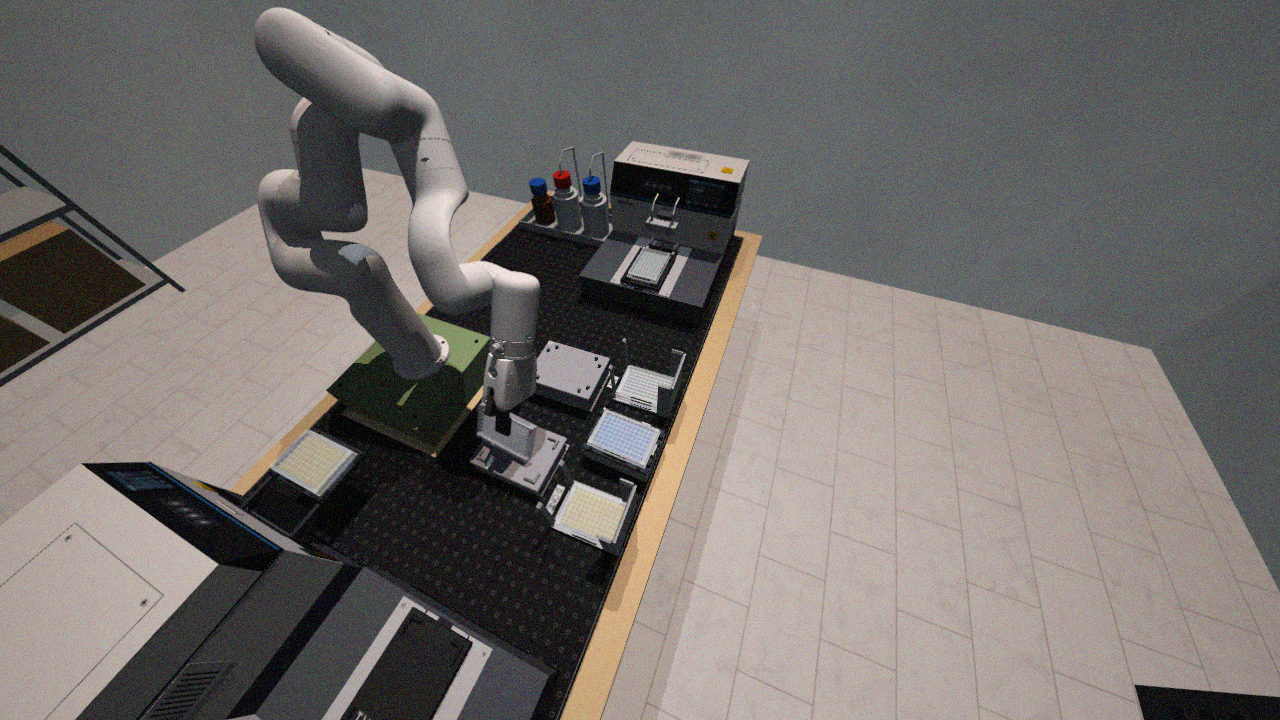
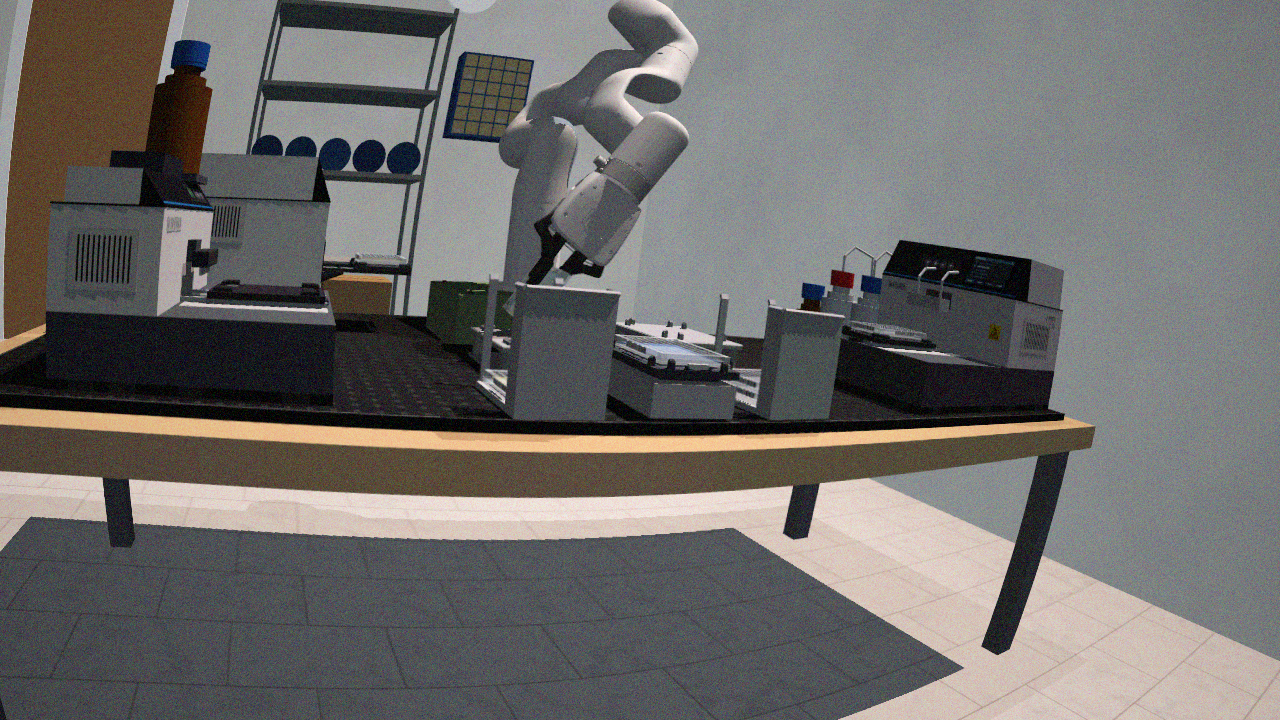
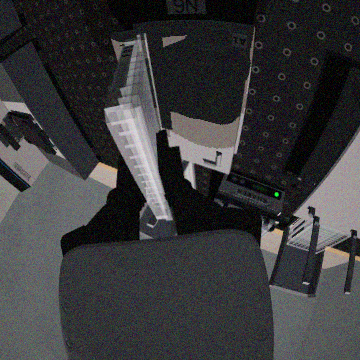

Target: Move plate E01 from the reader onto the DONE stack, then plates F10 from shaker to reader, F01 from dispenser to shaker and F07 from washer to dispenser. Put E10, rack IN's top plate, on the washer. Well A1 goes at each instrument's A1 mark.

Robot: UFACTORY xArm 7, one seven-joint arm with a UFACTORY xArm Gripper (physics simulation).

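Seen in the pictures: gripper, between the fingertips: [image 1: 506,430] [image 3: 149,145]; arm's base, origin of its link: [image 1: 423,357].
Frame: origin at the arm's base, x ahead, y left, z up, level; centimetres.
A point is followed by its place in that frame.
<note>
My gripper [image 1: 497,419] @[x 30.0, y -11.1, z 2.5 cm] [image 2: 562,274] [image 3: 149,145] @[x 30.0, y -11.1, z 2.5 cm] is shut on a clear microplate [image 1: 512,437] @[x 31.8, y -12.0, z 2.4 cm] [image 3: 131,117] @[x 24.2, y -7.9, z 5.9 cm]. The plate stands steeply on edge over the pale plate nest [image 1: 553,454] @[x 38.7, y -10.7, z -3.6 cm] [image 3: 201,153] @[x 37.1, y -10.0, z -3.6 cm] in the bench's middle; I cannot read its label or tell whether it touches the nest. A blue-filled plate [image 1: 623,437] @[x 51.6, y -3.9, z -0.8 cm] [image 2: 675,351] @[x 55.1, y -5.1, z -0.9 cm] lies on the shaker [image 2: 684,398] @[x 58.4, y -5.4, z -5.1 cm] [image 3: 240,189] @[x 44.2, y -4.7, z -4.8 cm]. A plate [image 1: 648,265] @[x 41.4, y 44.7, z 2.8 cm] [image 2: 888,333] @[x 45.2, y 41.3, z 2.2 cm] lies on the washer's carriage. A yellowish plate [image 1: 313,462] @[x 0.5, y -28.7, z 4.4 cm] [image 2: 381,259] @[x 5.8, y -29.1, z 4.1 cm] lies on an extended tray. The front instrument's black carriage [image 1: 414,664] @[x 35.8, y -47.0, z 1.5 cm] [image 2: 266,292] @[x 39.6, y -49.7, z 1.5 cm] holds no plate.
Two upright-walled racks flank the shaker: the near one [image 2: 563,353] @[x 57.5, y -19.1, z -1.2 cm] holds a yellowish plate [image 1: 595,513] @[x 50.8, y -18.2, z -6.1 cm], the far one [image 2: 805,362] @[x 58.5, y 10.9, z -0.9 cm] holds pale plates [image 1: 644,385] @[x 51.0, y 11.6, z -4.5 cm]. A grey block [image 1: 572,372] @[x 34.7, y 8.0, z -1.7 cm] with black pegs stands beyond the nest. Bottles [image 1: 567,210] @[x 6.7, y 65.6, z 1.0 cm] stand beside the washer [image 1: 680,192] @[x 44.9, y 62.3, z 15.1 cm] [image 2: 975,295] @[x 50.0, y 60.1, z 11.0 cm].
</note>
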